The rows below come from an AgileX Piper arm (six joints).
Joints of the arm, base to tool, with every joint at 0 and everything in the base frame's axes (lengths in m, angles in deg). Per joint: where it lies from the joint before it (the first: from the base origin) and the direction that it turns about. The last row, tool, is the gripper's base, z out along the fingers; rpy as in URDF.
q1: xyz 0 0 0.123 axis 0 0 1
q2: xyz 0 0 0 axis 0 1 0
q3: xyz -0.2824 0 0.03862 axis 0 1 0
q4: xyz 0.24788 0 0.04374 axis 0.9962 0 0.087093
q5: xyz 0 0 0 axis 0 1 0
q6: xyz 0.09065 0 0.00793 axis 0.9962 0 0.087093
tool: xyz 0 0 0 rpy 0 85.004 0
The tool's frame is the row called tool.
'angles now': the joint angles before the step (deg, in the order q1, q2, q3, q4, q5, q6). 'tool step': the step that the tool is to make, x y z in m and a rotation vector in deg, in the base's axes. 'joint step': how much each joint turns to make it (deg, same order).
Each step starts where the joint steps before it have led.
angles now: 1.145, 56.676, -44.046, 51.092, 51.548, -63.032
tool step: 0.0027, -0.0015, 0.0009, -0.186, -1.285, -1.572
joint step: 0.022, 0.005, 0.009, 0.000, -2.064, 0.003
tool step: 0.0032, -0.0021, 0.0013, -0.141, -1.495, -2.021
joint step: -0.042, -0.004, -0.007, 0.010, -2.474, 0.126
